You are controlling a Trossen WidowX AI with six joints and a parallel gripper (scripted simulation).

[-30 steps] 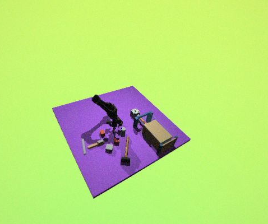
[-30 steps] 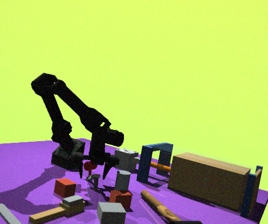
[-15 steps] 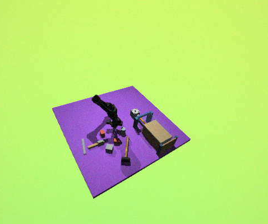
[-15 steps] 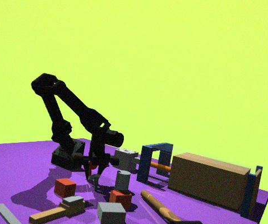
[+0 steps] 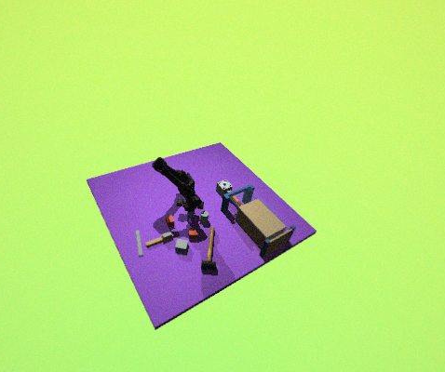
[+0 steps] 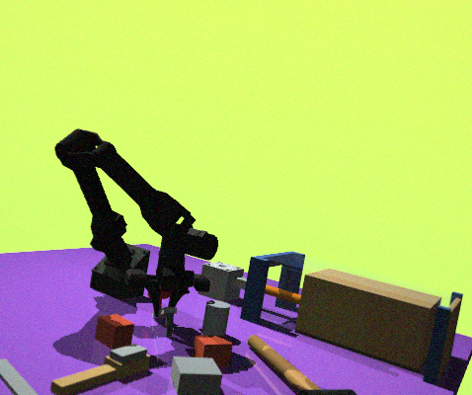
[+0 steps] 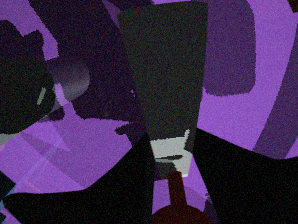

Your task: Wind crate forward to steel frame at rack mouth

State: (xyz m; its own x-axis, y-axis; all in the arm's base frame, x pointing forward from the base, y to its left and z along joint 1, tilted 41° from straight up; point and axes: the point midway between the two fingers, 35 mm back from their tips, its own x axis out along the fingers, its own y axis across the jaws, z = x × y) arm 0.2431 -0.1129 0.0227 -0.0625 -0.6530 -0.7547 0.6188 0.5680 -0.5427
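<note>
My gripper tip is now 40 mm past the red knob, 30 mm to the right of it and 30 mm below it. From my gripper tip the other things lie so: wooden brush 120 mm ahead, 290 mm to the right; then grey block 230 mm ahead, 190 mm to the right; then winch handle 20 mm above.
</note>
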